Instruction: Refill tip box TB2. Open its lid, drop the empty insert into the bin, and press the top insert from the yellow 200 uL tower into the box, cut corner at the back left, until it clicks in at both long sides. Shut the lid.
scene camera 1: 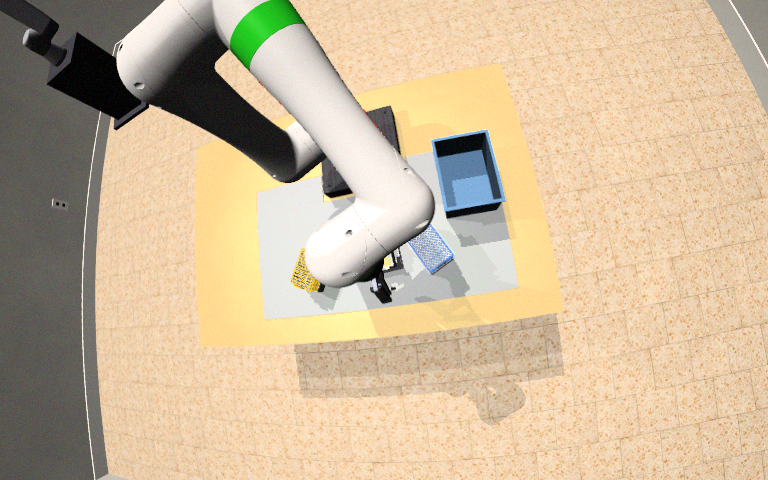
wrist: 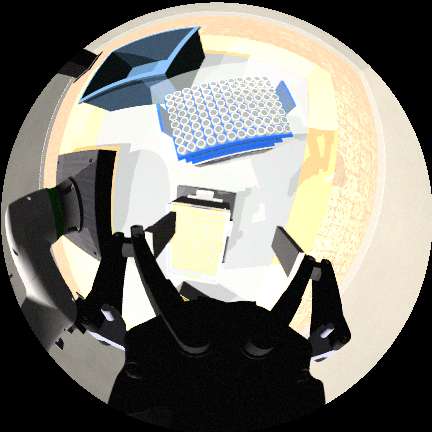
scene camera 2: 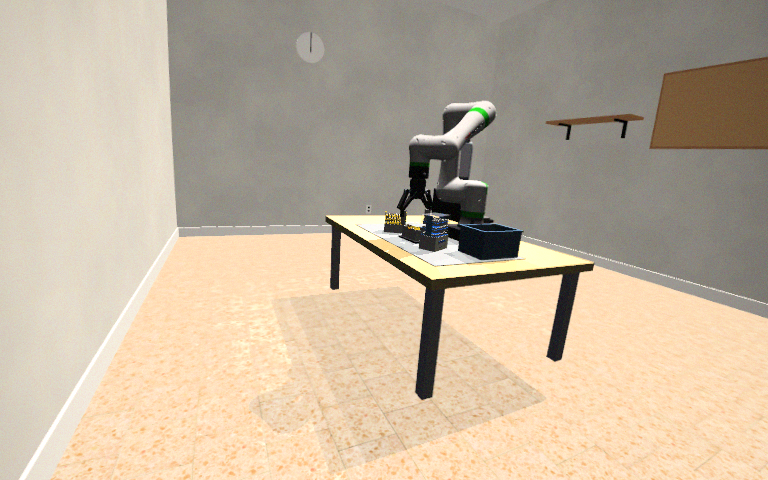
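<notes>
Tip box TB2 is a low dark box with a pale yellow, holed insert. A see-through lid appears to lie shut over it; reflections make this hard to confirm. My gripper is open and empty above the box, its left finger near the box's left side in the wrist view and its right finger well clear. The arm hides much of it in scene camera 1. The yellow tower stands left of the box in scene camera 1. The blue bin looks empty.
A blue tower of tip inserts stands between the box and the bin. The robot's dark base plate is behind the box. A grey mat lies on the yellow table.
</notes>
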